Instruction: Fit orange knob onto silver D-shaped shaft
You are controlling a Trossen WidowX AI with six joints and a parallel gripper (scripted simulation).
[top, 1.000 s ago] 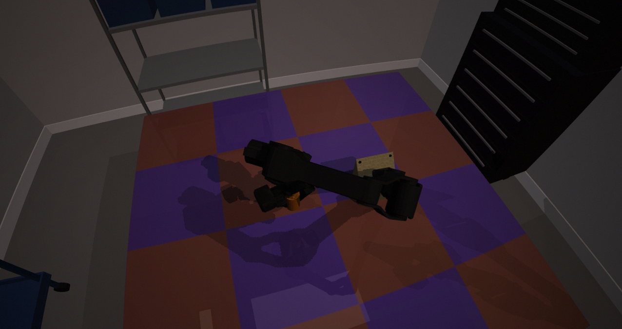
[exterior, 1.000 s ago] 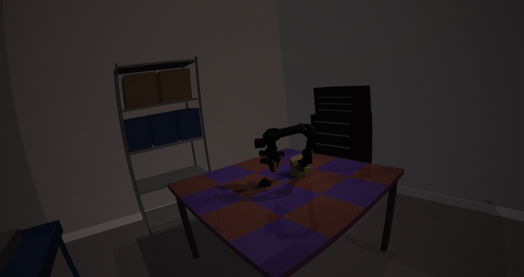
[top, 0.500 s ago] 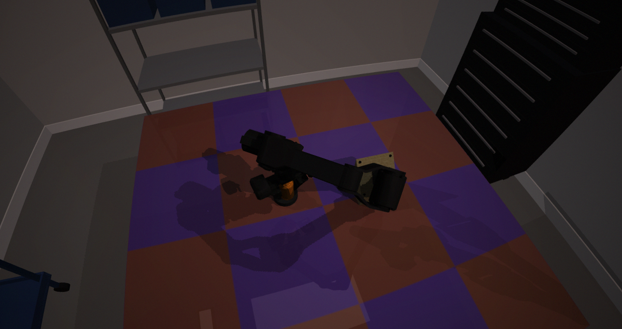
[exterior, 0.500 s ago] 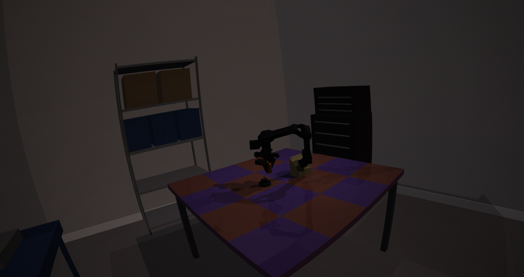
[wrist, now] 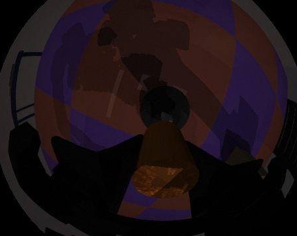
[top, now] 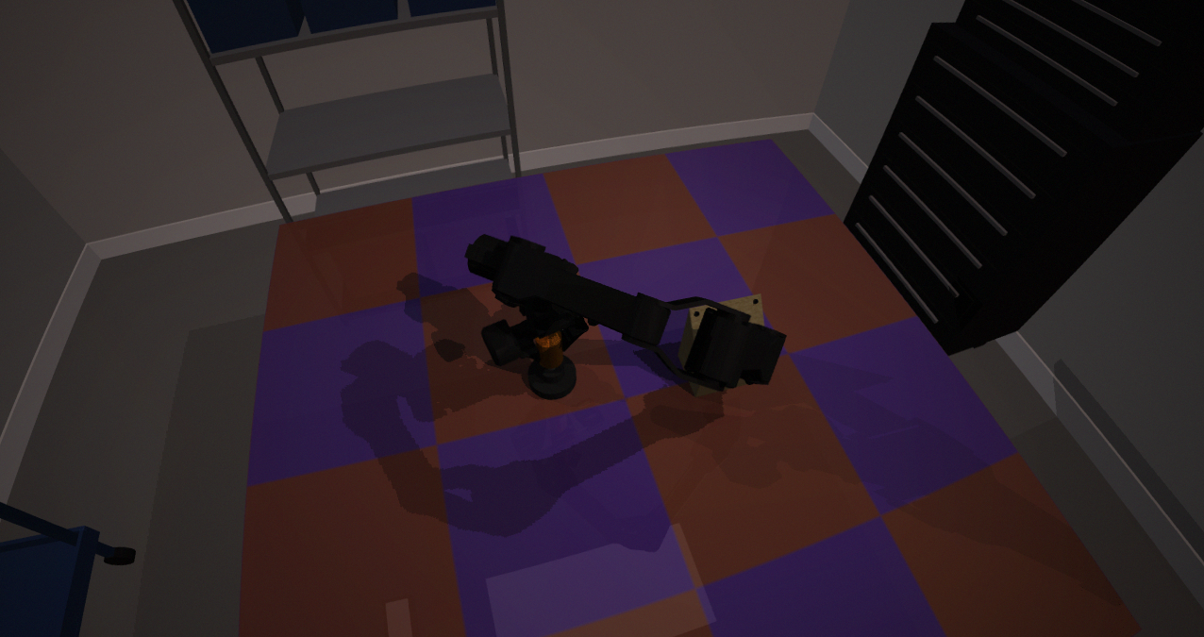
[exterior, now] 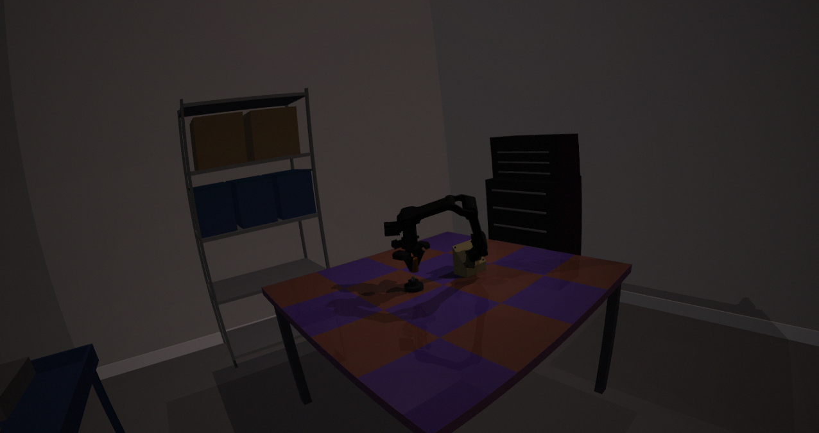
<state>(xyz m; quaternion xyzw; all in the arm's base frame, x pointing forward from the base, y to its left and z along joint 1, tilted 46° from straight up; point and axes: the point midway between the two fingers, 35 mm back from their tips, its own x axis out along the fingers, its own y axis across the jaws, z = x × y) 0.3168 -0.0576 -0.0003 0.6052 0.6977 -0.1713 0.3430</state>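
Right now my gripper tip is 1 cm to the left of the dark round pedestal and 7 cm above it. Also, from my gripper tip: orange knob 3 cm above.
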